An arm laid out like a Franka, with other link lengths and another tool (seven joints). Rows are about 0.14 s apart.
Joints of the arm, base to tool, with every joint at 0 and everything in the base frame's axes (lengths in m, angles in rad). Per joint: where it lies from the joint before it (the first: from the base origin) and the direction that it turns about. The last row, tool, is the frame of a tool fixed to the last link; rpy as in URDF.
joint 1: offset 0 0 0.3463 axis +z
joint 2: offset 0 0 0 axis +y
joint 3: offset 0 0 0.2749 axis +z
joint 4: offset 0.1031 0 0 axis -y
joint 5: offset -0.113 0 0.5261 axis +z
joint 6: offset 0 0 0 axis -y
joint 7: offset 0.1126 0 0 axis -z
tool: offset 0.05 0.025 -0.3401 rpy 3.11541 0 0.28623
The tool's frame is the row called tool.
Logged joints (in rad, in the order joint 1, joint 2, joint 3, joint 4, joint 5, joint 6, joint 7), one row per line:
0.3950 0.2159 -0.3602 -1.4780 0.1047 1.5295 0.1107
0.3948 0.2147 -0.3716 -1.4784 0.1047 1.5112 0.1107
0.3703 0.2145 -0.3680 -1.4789 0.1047 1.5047 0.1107
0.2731 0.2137 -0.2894 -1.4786 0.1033 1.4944 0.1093
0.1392 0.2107 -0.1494 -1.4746 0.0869 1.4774 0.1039
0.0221 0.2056 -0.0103 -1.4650 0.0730 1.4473 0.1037
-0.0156 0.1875 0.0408 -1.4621 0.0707 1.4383 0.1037
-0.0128 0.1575 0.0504 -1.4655 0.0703 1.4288 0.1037
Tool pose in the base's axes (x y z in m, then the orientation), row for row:
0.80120 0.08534 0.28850 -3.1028 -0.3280 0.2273
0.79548 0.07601 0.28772 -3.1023 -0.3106 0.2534
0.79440 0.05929 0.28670 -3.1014 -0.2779 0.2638
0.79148 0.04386 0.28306 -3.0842 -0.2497 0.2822
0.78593 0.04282 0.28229 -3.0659 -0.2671 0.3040
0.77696 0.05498 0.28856 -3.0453 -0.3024 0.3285
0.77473 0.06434 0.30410 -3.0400 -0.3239 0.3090
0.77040 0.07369 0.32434 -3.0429 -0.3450 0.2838
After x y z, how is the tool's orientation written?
As a rotation vector, in radians.
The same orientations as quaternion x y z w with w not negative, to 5 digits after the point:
-0.99181 -0.10485 0.07266 0.00662
-0.99173 -0.09929 0.08101 0.00675
-0.99242 -0.08893 0.08441 0.00831
-0.99247 -0.08035 0.09081 0.01723
-0.99110 -0.08634 0.09827 0.02455
-0.98892 -0.09820 0.10668 0.03186
-0.98875 -0.10535 0.10050 0.03440
-0.98885 -0.11212 0.09223 0.03303

